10 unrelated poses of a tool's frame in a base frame.
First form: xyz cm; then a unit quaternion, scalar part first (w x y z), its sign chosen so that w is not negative.
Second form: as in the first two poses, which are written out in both.
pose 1, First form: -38.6, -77.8, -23.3, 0.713, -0.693, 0.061, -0.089
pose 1, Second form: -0.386, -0.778, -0.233, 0.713, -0.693, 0.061, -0.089
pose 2, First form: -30.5, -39.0, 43.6, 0.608, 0.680, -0.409, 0.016
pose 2, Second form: -0.305, -0.390, 0.436, 0.608, 0.680, -0.409, 0.016
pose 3, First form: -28.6, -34.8, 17.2, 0.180, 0.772, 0.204, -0.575
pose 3, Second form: -0.286, -0.348, 0.172, 0.180, 0.772, 0.204, -0.575
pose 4, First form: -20.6, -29.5, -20.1, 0.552, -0.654, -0.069, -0.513
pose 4, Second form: -0.206, -0.295, -0.201, 0.552, -0.654, -0.069, -0.513
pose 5, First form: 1.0, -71.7, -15.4, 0.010, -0.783, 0.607, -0.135
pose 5, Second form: 0.010, -0.717, -0.154, 0.010, -0.783, 0.607, -0.135
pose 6, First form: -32.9, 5.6, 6.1, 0.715, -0.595, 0.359, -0.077
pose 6, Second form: -0.329, 0.056, 0.061, 0.715, -0.595, 0.359, -0.077
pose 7, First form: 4.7, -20.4, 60.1, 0.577, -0.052, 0.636, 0.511
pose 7, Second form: 0.047, -0.204, 0.601, 0.577, -0.052, 0.636, 0.511
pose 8, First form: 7.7, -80.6, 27.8, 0.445, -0.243, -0.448, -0.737
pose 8, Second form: 0.077, -0.806, 0.278, 0.445, -0.243, -0.448, -0.737
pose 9, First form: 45.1, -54.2, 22.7, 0.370, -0.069, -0.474, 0.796
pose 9, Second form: 0.451, -0.542, 0.227, 0.370, -0.069, -0.474, 0.796
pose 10, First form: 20.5, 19.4, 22.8, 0.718, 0.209, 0.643, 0.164
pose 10, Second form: 0.205, 0.194, 0.228, 0.718, 0.209, 0.643, 0.164
